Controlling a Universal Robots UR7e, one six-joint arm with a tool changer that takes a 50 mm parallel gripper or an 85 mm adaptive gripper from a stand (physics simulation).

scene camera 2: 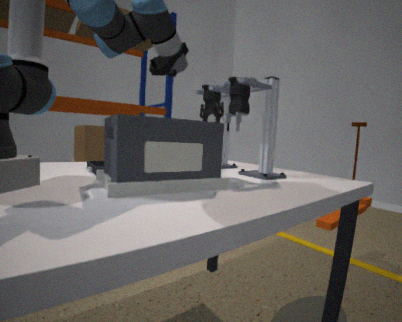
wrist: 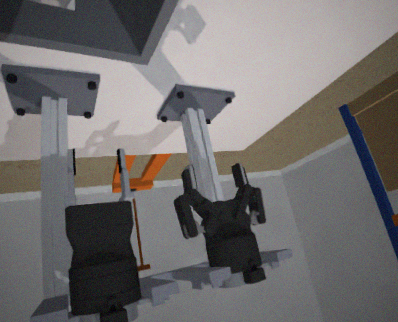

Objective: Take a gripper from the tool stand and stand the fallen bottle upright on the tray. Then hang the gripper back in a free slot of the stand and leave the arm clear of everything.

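Frame: origin at the arm's base, x ahead, y right, z down, level; centimetres.
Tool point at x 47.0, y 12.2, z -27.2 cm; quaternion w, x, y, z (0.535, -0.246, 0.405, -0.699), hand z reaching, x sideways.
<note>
A point is followed by its place in that frame.
The arm's bare tool end (scene camera 2: 169,65) is high at the upper middle in scene camera 2, left of the tool stand (scene camera 2: 269,130) @(x 81.3, y 25.2, z -10.3 cm) (wrist: 54,145) @(x 82.3, y 23.6, z -2.8 cm), with no gripper on it. The adaptive gripper (scene camera 2: 212,119) (wrist: 213,172) hangs in the stand, its fingers apart. The parallel gripper (scene camera 2: 238,128) (wrist: 97,157) hangs in another slot beside it; in the wrist view its two thin fingers stand apart with nothing between them. The bottle does not show in either view. A pale low slab (scene camera 2: 165,186) @(x 34.1, y 25.5, z 5.5 cm) lies along the foot of a grey bin; I cannot tell whether it is the tray.
The grey bin (scene camera 2: 212,150) @(x 47.1, y 27.7, z -2.9 cm) (wrist: 100,49) @(x 53.5, y 13.5, z -10.2 cm) with a pale label stands on the table (scene camera 2: 240,210) @(x 38.1, y 43.7, z 7.3 cm) (wrist: 280,65) @(x 74.5, y -18.7, z 7.3 cm), near the stand. A brown box (scene camera 2: 89,143) is behind it. A rack with a blue post (scene camera 2: 169,100) (wrist: 370,170) stands beyond the table.
</note>
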